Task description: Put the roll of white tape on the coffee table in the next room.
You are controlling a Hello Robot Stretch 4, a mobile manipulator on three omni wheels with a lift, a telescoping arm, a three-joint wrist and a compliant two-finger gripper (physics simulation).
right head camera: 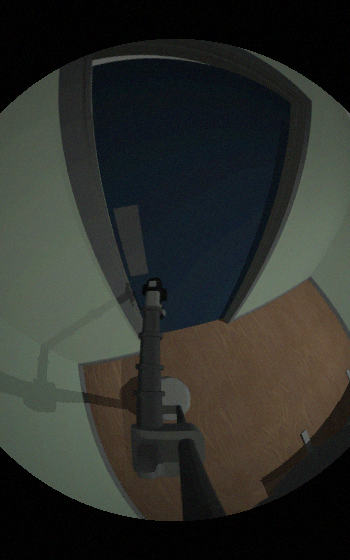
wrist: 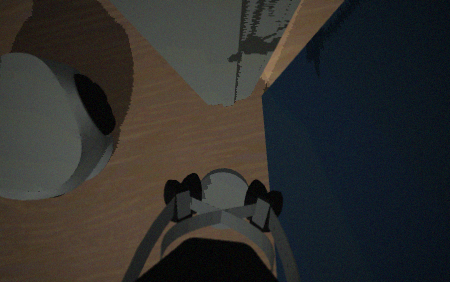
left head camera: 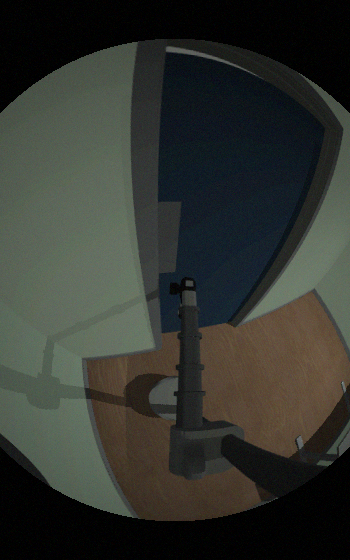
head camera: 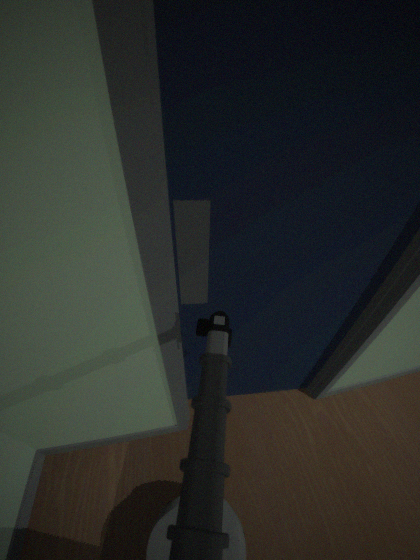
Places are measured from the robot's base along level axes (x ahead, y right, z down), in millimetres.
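Where they show: gripper, fingertip midpoint: [right head camera: 161,313] [wrist: 223,192]; robot's base, link origin: [right head camera: 166,397] [left head camera: 172,396].
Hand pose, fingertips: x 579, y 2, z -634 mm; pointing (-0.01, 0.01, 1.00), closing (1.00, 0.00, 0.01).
Note:
Things, the pixels of their top centre, and the offset from my fingertips.
- white tape, top centre: [wrist: 222,201] dx +0, dy +3, dz -20 mm
- grey plate, top centre: [head camera: 192,200] [left head camera: 168,201] [right head camera: 124,206] dx +100, dy -107, dz -682 mm
The roll of white tape [wrist: 226,186] shows in the wrist view as a pale round shape between the two black fingertips. My gripper [wrist: 223,192] is shut on it, above the wood floor and just left of a dark blue surface. In the head views the far end of my arm is in front of the doorway, and the fingers and tape are hidden below the wrist. The coffee table does not show in any view.
A dark blue door-like surface [head camera: 280,200] [left head camera: 225,175] [right head camera: 200,175] [wrist: 360,165] with a grey plate [head camera: 194,250] [left head camera: 169,237] [right head camera: 131,240] fills the doorway. A grey door frame [head camera: 145,200] [left head camera: 146,150] [right head camera: 77,150] and pale green wall [head camera: 60,200] stand close on the left. My white base [wrist: 35,130] is over wood floor.

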